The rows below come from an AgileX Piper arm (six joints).
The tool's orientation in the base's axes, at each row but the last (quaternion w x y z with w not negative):
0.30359 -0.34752 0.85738 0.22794
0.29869 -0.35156 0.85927 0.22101
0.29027 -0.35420 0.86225 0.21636
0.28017 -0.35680 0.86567 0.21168
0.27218 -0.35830 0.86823 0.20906
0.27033 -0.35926 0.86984 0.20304
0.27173 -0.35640 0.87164 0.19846
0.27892 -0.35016 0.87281 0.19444
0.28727 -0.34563 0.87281 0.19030
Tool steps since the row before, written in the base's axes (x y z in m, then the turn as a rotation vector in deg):
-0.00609 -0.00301 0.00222 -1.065 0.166 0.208
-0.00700 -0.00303 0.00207 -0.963 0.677 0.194
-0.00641 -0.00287 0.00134 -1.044 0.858 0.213
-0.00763 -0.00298 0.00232 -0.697 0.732 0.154
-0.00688 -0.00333 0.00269 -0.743 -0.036 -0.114
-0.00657 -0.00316 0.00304 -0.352 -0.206 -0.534
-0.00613 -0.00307 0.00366 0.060 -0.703 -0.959
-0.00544 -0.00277 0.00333 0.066 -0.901 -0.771
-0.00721 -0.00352 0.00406 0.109 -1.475 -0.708
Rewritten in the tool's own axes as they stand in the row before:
0.00337 0.00290 -0.00560 0.394 0.928 -0.434
0.00407 0.00352 -0.00579 0.104 1.185 -0.086
0.00424 0.00306 -0.00488 0.051 1.367 -0.023
0.00450 0.00405 -0.00598 -0.053 1.019 0.066
0.00411 0.00333 -0.00614 0.531 0.504 -0.173
0.00367 0.00323 -0.00621 0.645 0.038 0.185
0.00299 0.00298 -0.00652 0.915 -0.659 0.382
0.00258 0.00251 -0.00595 0.894 -0.771 0.134
0.00347 0.00326 -0.00763 1.112 -1.188 -0.203

